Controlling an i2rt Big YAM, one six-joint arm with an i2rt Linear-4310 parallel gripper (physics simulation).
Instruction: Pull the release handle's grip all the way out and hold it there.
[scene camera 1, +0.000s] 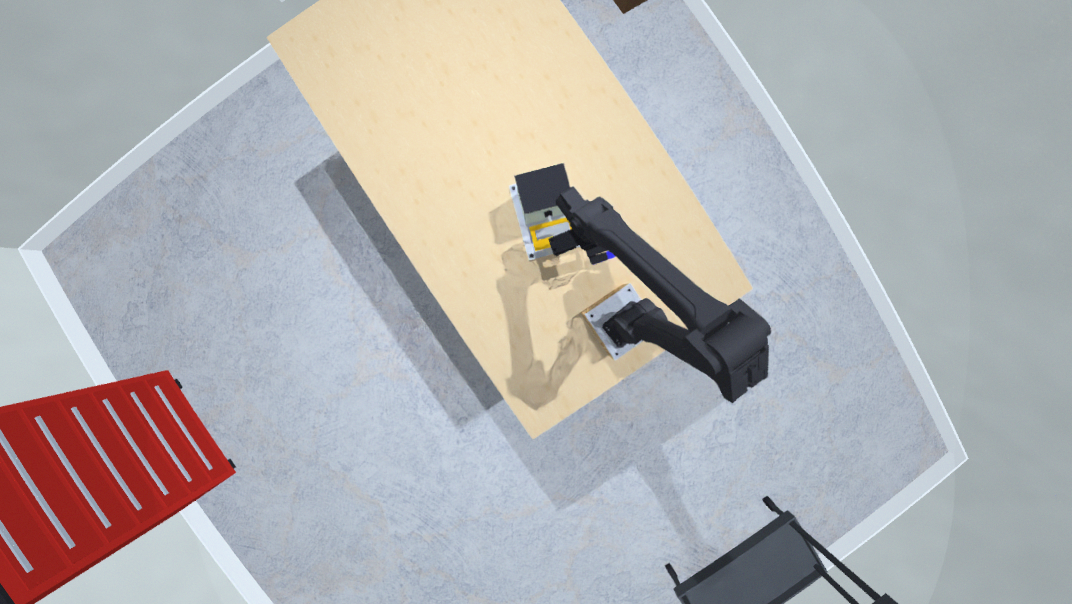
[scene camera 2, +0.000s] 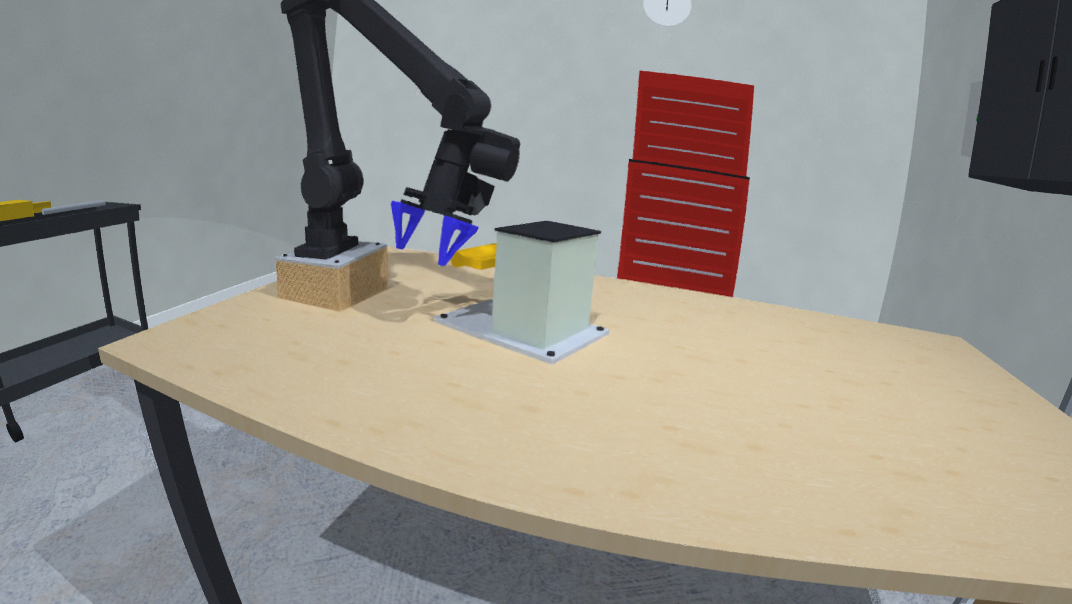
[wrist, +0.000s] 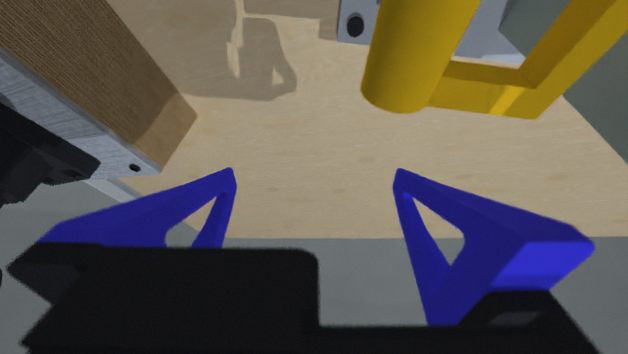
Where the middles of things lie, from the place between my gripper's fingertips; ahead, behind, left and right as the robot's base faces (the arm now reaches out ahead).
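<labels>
Grey base plate (scene camera 2: 476, 320): my hand 160 mm short of it, 60 mm to the right of it, 110 mm above it.
</labels>
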